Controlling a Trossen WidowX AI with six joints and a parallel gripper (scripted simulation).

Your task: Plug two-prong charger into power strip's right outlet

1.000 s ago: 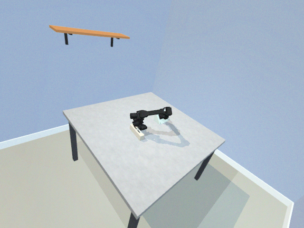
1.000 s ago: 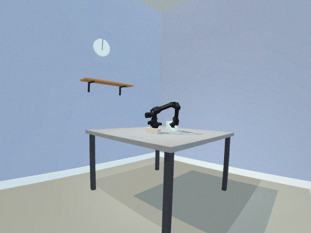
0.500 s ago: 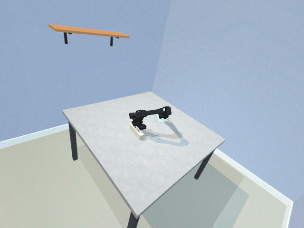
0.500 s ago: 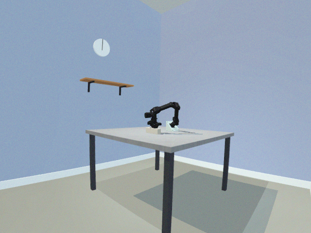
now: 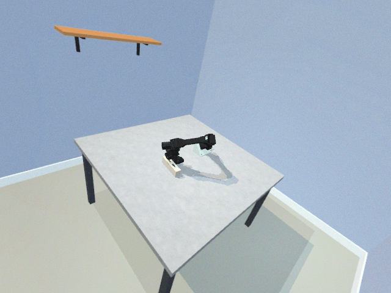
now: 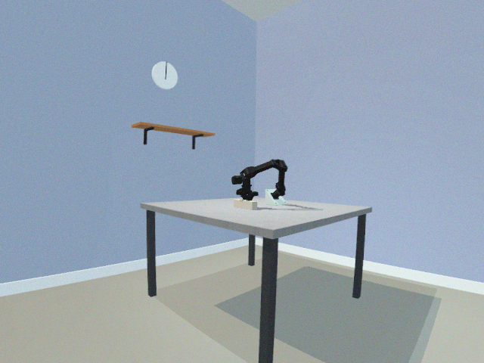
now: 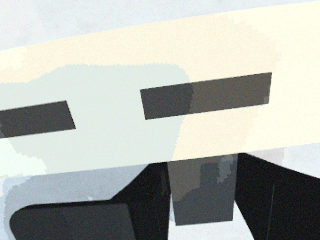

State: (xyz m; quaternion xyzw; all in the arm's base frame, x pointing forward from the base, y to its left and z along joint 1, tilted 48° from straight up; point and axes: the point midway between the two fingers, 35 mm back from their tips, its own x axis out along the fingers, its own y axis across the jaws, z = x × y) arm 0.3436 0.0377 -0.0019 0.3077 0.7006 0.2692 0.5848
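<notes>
The dark grey charger is 20 mm ahead of my gripper tip and 10 mm above it.
</notes>
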